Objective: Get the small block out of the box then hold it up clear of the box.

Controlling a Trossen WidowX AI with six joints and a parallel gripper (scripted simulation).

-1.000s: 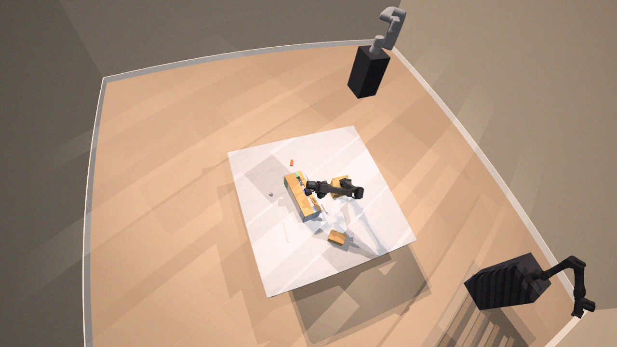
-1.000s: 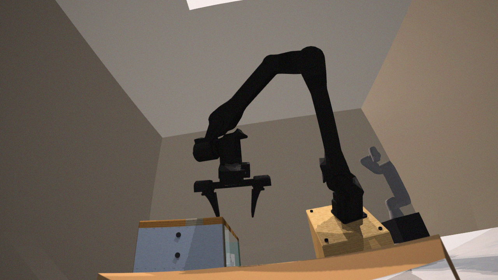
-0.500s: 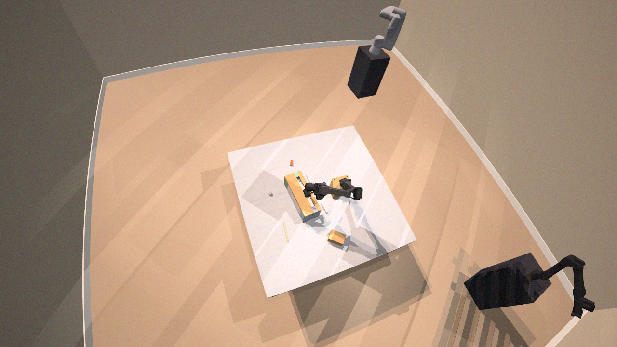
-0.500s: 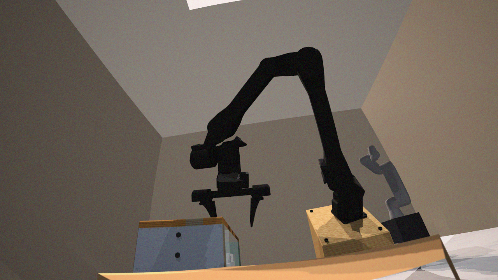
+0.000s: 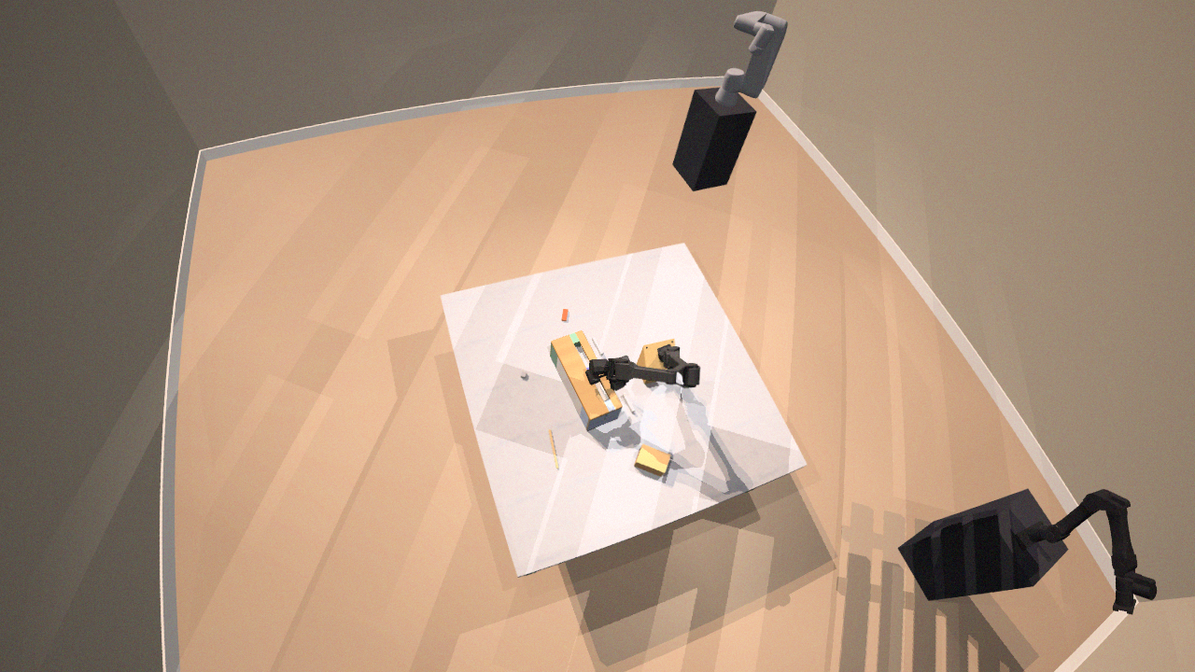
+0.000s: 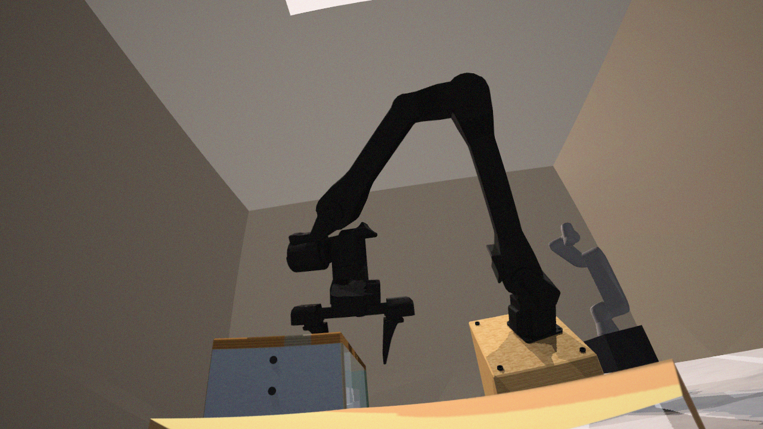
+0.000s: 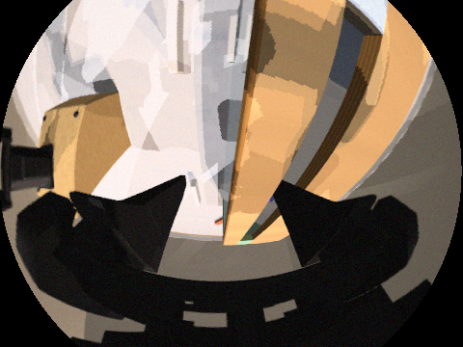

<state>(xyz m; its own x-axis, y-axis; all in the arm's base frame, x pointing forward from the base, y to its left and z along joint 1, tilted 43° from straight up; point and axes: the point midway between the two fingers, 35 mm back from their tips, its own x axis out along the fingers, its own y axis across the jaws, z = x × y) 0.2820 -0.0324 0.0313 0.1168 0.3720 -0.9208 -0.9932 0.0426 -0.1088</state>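
Right now my gripper tip is 50 mm above the long box, 30 mm short of it and 20 mm to the left of it. From my gripper tip the other things lie so: thin yellow stick 300 mm ahead, 200 mm to the left, 110 mm below; then orange carton 400 mm to the left, 80 mm below, 50 mm behind; then orange block 380 mm to the right, 100 mm below, 10 mm ahead.
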